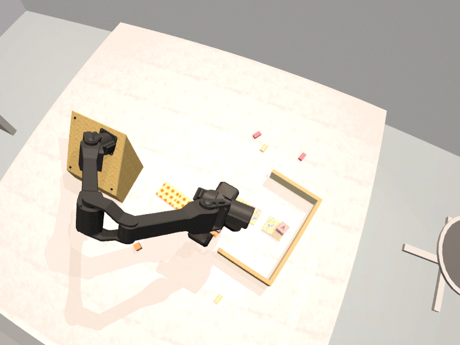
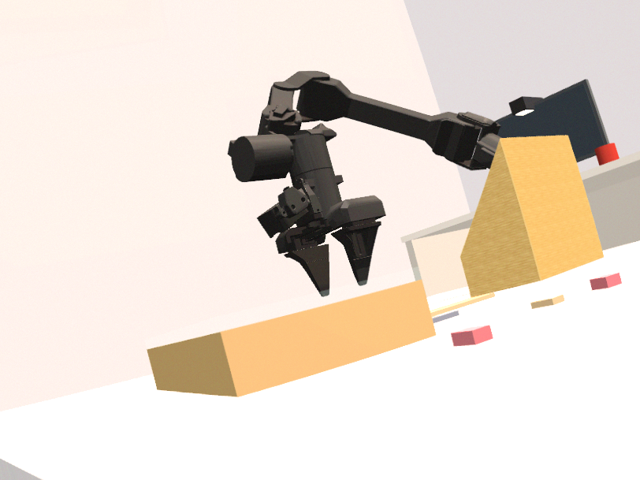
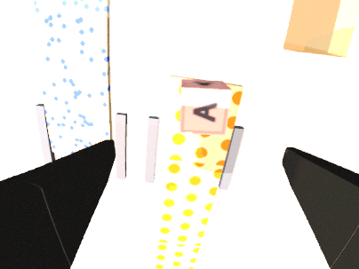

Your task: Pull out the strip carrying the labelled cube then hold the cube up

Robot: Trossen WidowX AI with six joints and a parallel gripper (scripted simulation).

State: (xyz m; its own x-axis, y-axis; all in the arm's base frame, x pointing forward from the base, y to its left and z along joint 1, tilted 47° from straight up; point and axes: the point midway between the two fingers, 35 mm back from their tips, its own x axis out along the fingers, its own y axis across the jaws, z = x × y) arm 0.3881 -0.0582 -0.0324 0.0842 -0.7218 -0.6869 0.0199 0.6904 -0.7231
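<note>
Now: the orange-dotted strip 100 mm behind my gripper tip, 60 mm below it and 10 mm to the left of it. Round my gripper tip: blue-speckled strip: 90 mm to the left, 60 mm below, 40 mm ahead.
</note>
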